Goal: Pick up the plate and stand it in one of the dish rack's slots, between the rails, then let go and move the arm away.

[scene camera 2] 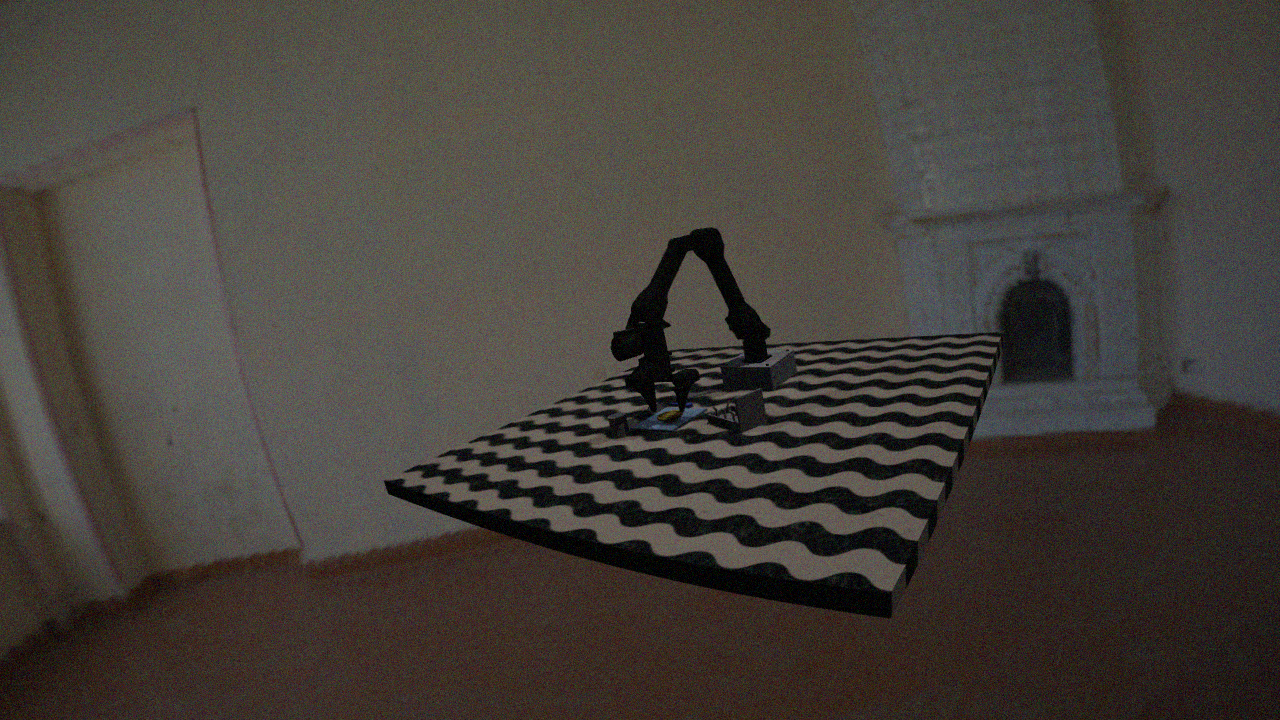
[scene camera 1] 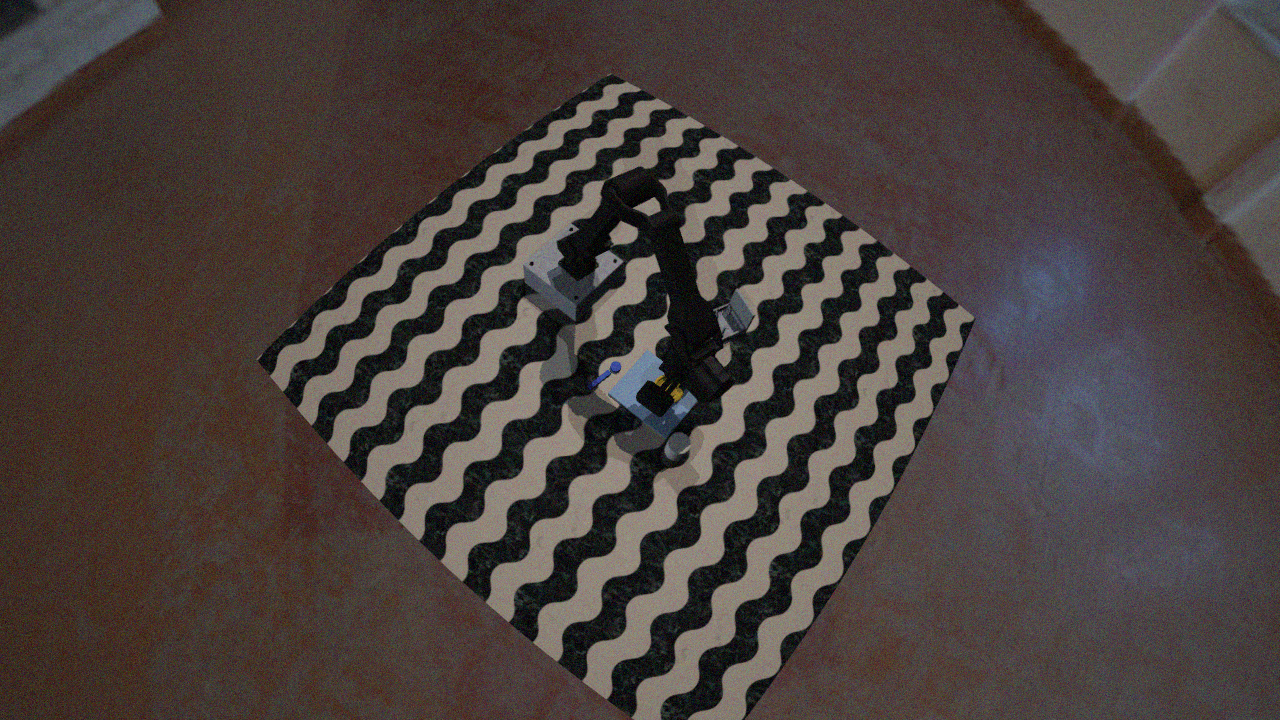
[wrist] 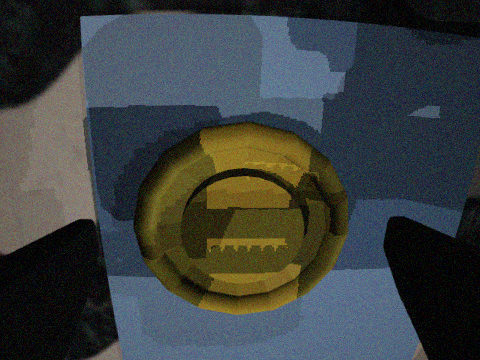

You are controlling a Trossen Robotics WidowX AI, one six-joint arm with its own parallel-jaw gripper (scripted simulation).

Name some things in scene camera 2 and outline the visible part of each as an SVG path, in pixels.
My gripper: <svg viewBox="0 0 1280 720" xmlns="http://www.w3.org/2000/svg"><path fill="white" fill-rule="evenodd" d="M644 353L644 357L638 359L639 366L630 375L626 376L626 388L632 388L633 391L640 393L651 411L655 413L655 383L672 382L675 385L672 390L676 393L680 413L684 413L691 386L700 380L699 372L696 369L683 369L672 374L675 372L675 367L671 367L669 356L672 355L672 352L668 351L667 348L657 352Z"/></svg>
A grey dish rack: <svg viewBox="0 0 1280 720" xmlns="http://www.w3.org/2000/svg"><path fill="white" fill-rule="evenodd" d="M762 388L737 396L735 398L735 406L729 406L730 400L728 400L727 407L717 410L716 407L712 406L715 411L707 414L708 423L741 433L766 423Z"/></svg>
